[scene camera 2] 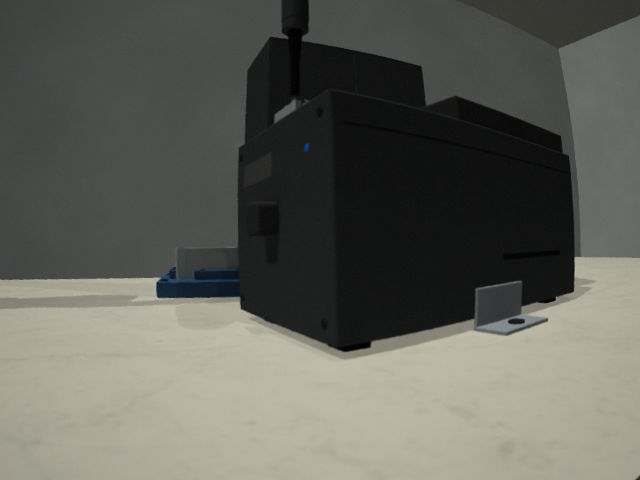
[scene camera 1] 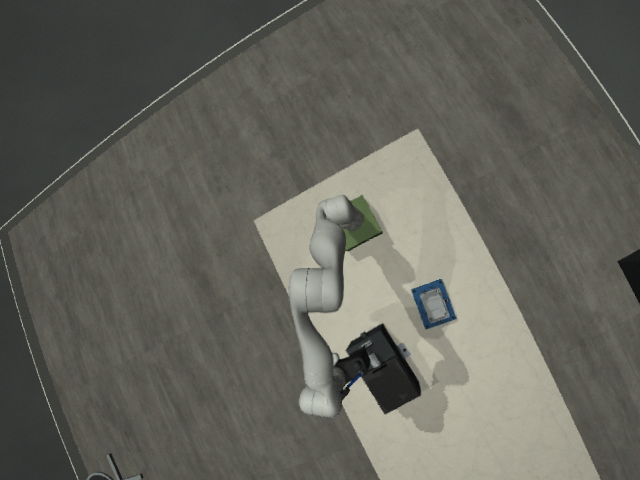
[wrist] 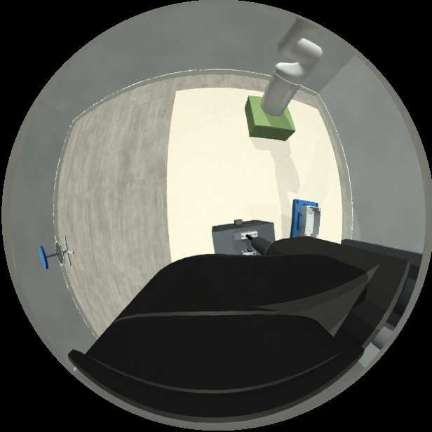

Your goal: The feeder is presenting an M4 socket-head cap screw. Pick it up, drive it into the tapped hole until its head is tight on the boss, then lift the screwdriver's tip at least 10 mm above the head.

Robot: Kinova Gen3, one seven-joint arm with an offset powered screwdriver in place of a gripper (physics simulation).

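My screwdriver (scene camera 2: 295, 94) (wrist: 250, 238) points straight down. Its thin black tip meets the small light metal block (scene camera 2: 287, 112) (wrist: 241, 236) on top of the black screw feeder (scene camera 1: 395, 387) (scene camera 2: 413, 222) (wrist: 224, 242), with no gap that I can make out. The screw cannot be told apart at the tip, so I cannot tell whether it is on the bit. In scene camera 1 the arm hides the tip. The light grey housing (scene camera 1: 436, 303) (scene camera 2: 209, 262) (wrist: 310, 225) sits in a blue fixture (scene camera 1: 420, 310) (scene camera 2: 199, 289) (wrist: 296, 220) beside the feeder. Its tapped hole cannot be made out.
The arm's base stands on a green block (scene camera 1: 368, 222) (wrist: 267, 132) at the table's far end. A taller black part of the feeder (scene camera 2: 387, 77) rises behind the tip. A small metal bracket (scene camera 2: 498, 304) is at the feeder's foot. A blue-seated stool (wrist: 43, 257) stands on the floor.
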